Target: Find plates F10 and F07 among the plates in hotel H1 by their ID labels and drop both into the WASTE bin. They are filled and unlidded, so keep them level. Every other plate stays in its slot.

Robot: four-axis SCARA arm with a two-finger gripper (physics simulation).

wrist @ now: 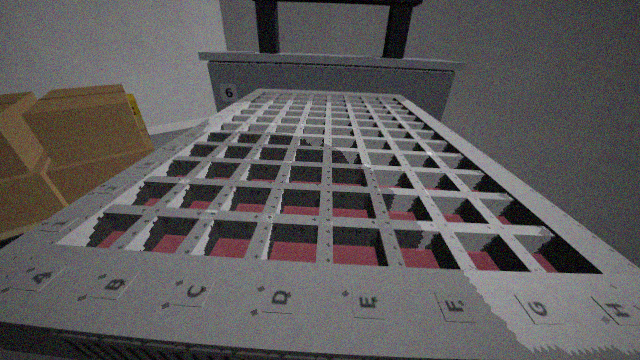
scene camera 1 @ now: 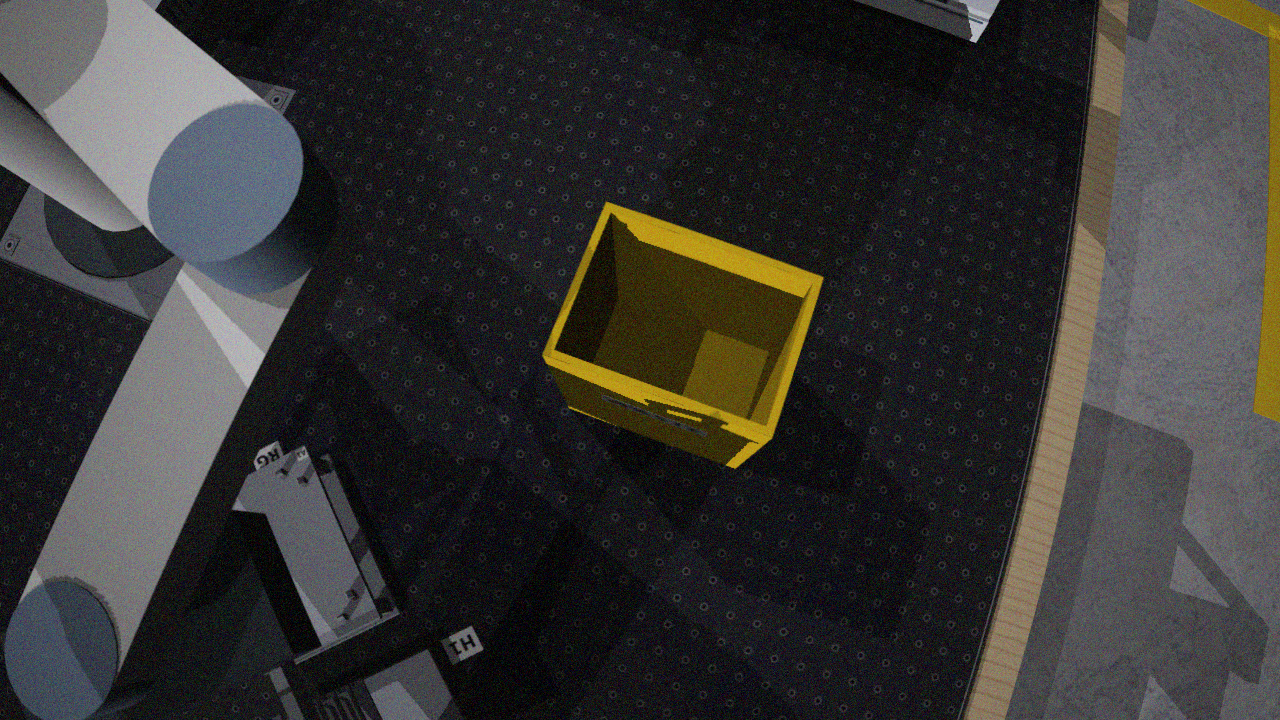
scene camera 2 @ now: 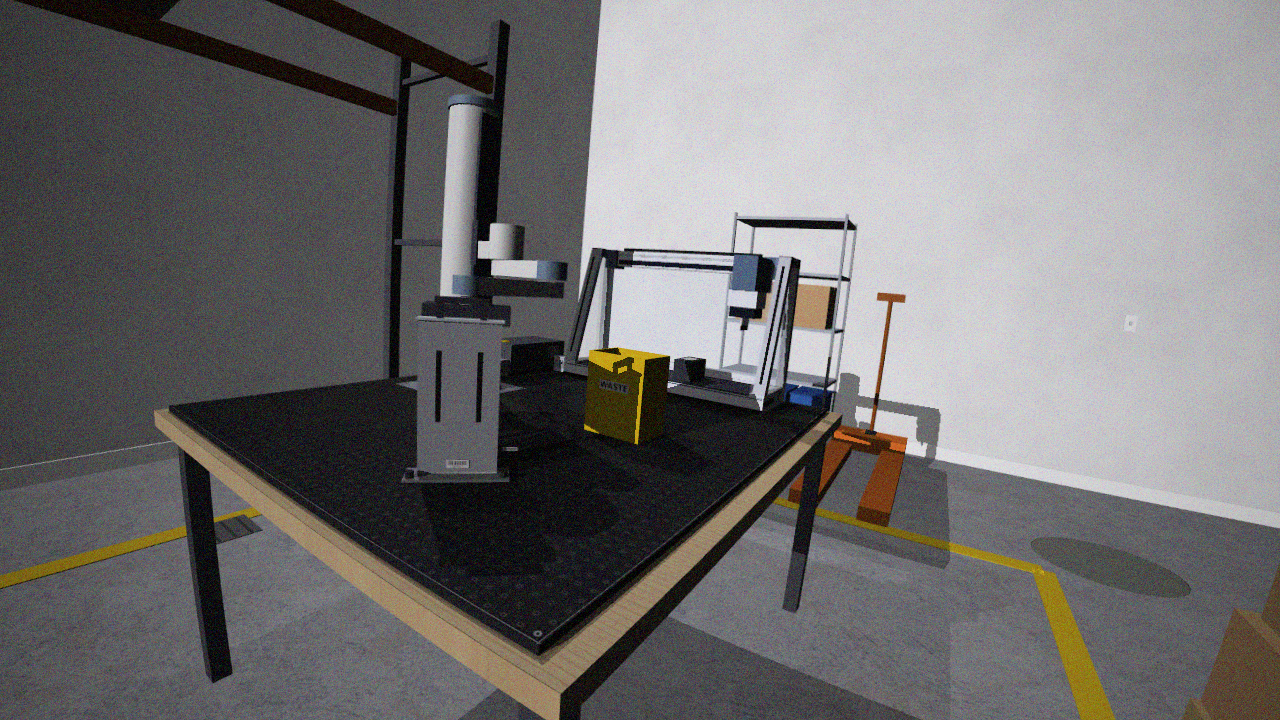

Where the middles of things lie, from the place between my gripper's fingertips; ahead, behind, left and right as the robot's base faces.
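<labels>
Hotel H1 (scene camera 2: 457,436) is located 10 cm below my hand, 4 cm ahead of it and 4 cm to the right of it. Relative to my hand, the H1 tag (scene camera 1: 465,643) is 1 cm ahead, 13 cm to the left and 24 cm below; the RG stand (scene camera 1: 321,562) is 15 cm behind, 15 cm to the left and 19 cm below.
</labels>
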